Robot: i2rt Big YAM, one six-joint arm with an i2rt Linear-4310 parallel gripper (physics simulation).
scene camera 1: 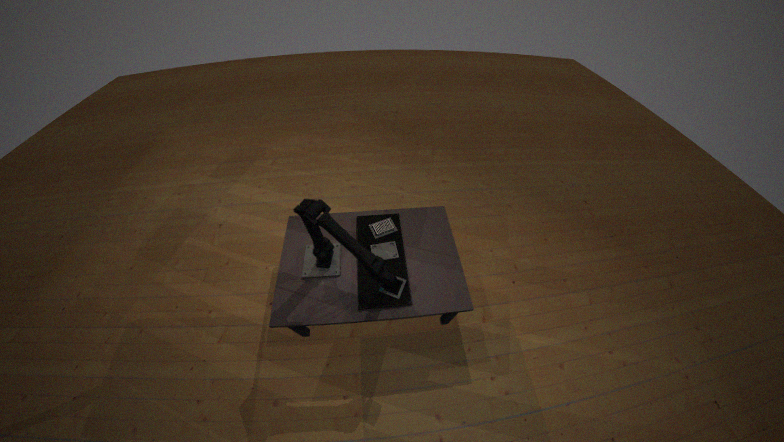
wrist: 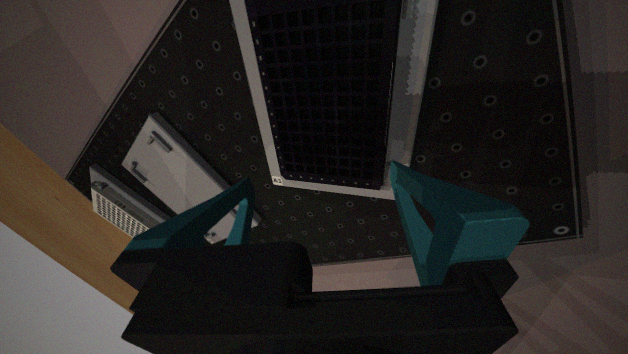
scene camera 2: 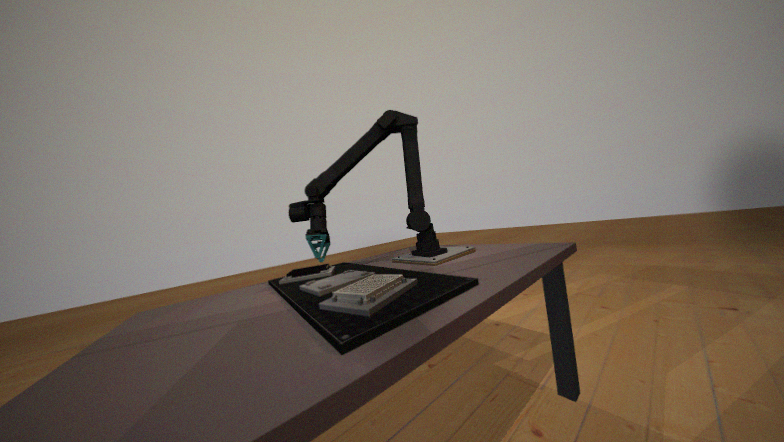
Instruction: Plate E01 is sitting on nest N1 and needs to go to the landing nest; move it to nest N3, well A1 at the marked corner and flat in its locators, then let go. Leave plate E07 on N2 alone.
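A black plate [scene camera 2: 308, 270] [wrist: 330, 100] sits in a light nest [scene camera 1: 403, 288] [scene camera 2: 292, 278] [wrist: 261, 100]. An A1 tag [wrist: 277, 180] marks that nest's near left corner in the wrist view. The middle nest [scene camera 1: 384, 250] [scene camera 2: 329, 281] [wrist: 177, 175] is bare, with raised corner locators. A white well plate [scene camera 1: 382, 226] [scene camera 2: 366, 285] [wrist: 117, 212] sits on the far nest. I cannot read E01, E07 or any nest number. My gripper [scene camera 2: 321, 260] [wrist: 318, 177] is open and empty, pointing down above the black plate's end. The arm mostly hides it and that plate in scene camera 1.
The nests stand on a black perforated board [scene camera 1: 370, 299] [scene camera 2: 428, 299] [wrist: 520, 200] on the table [scene camera 1: 439, 263] [scene camera 2: 181, 351]. The arm's base plate [scene camera 1: 312, 269] [scene camera 2: 461, 252] is beside the board. The forearm crosses over the board in scene camera 1.
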